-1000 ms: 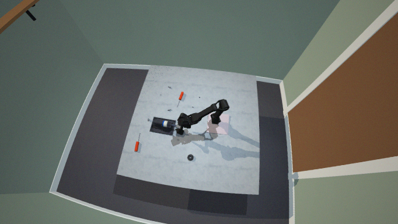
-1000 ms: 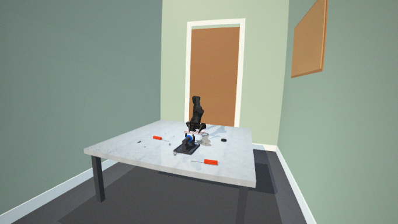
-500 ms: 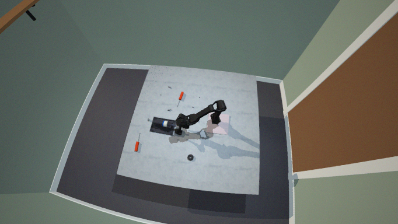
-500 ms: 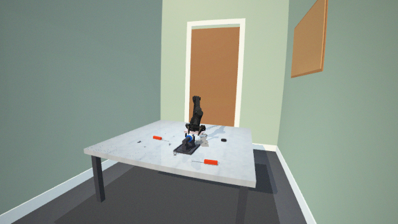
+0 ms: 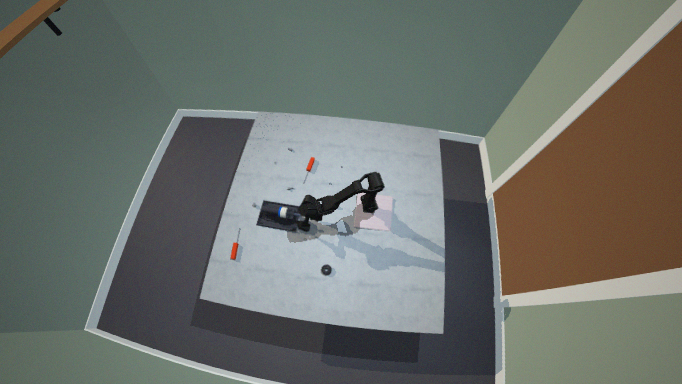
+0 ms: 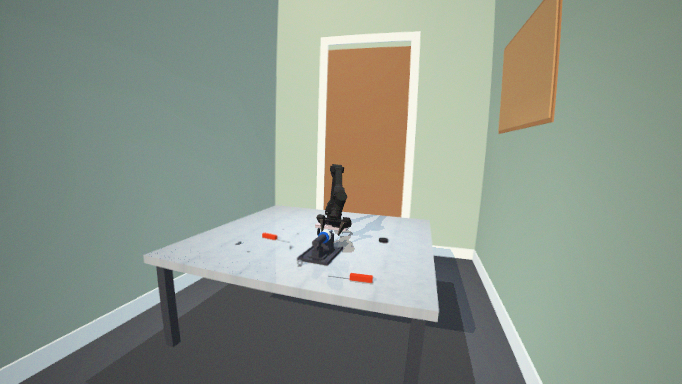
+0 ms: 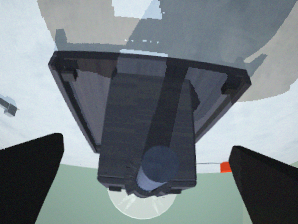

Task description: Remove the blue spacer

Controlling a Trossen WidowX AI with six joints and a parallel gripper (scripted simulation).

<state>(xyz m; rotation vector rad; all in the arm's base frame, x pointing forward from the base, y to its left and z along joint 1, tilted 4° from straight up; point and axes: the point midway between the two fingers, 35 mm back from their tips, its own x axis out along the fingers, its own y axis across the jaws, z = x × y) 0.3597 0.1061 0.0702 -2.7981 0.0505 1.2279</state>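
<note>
Now: the baseplate 130 mm ahead of my gripper tip, 10 mm to the right of it and 20 mm below it.
</note>
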